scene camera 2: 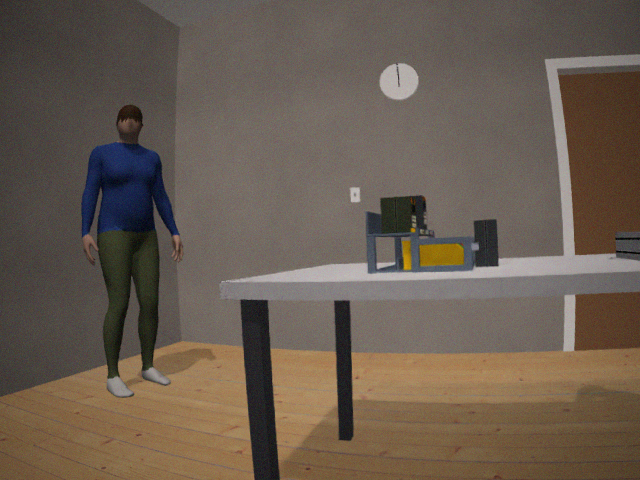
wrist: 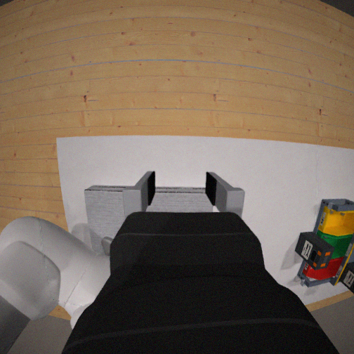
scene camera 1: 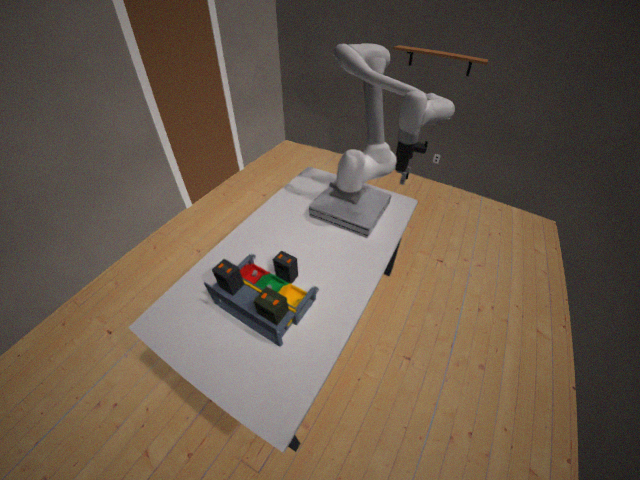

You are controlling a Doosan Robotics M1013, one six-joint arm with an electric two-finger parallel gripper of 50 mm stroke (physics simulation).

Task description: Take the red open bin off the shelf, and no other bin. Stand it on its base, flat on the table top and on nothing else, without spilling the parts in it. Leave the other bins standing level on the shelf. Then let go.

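Places are measured from the arm's base along level axes (x back, y right, z up), in centimetres.
Pixels of known places: gripper, between the fingertips: (scene camera 1: 403,181); arm's base, origin of its link: (scene camera 1: 348,192).
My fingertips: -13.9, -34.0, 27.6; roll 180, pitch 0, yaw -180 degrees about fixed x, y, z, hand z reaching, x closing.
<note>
For each thing: its top centre in the pictures, then the offset to it from my fingertips, as dx, dy, dz. Level surfaces: height alone.
- red open bin, centre of its top: (scene camera 1: 248,274) -67.1, +45.9, -26.7
- green bin, centre of its top: (scene camera 1: 267,285) -67.5, +34.7, -26.7
- yellow bin, centre of its top: (scene camera 2: 436,239) (scene camera 1: 288,297) -67.7, +23.5, -26.7
- third dark box, centre of its top: (scene camera 2: 485,219) (scene camera 1: 284,258) -54.0, +34.1, -21.7
- table top, height of its surface: dz -34.8
The red open bin (scene camera 1: 250,272) (wrist: 325,270) sits at one end of the row in the grey-blue shelf (scene camera 1: 242,313) (scene camera 2: 371,253), with a small part showing in it. The green bin (scene camera 1: 269,282) (wrist: 334,244) is beside it, and the yellow bin (scene camera 1: 294,295) (scene camera 2: 440,255) (wrist: 338,222) is at the other end. My gripper (scene camera 1: 404,176) (wrist: 180,182) is open and empty, high up beside the robot's base and far from the shelf. It points downward.
Two dark boxes (scene camera 1: 227,276) (scene camera 1: 270,304) stand on the shelf's upper board. A third dark box (scene camera 1: 285,266) (scene camera 2: 485,242) (wrist: 314,249) stands on the table top (scene camera 1: 206,356) right in front of the bins. The grey base plinth (scene camera 1: 351,206) is at the table's far end. A person (scene camera 2: 128,191) stands beyond the table.
</note>
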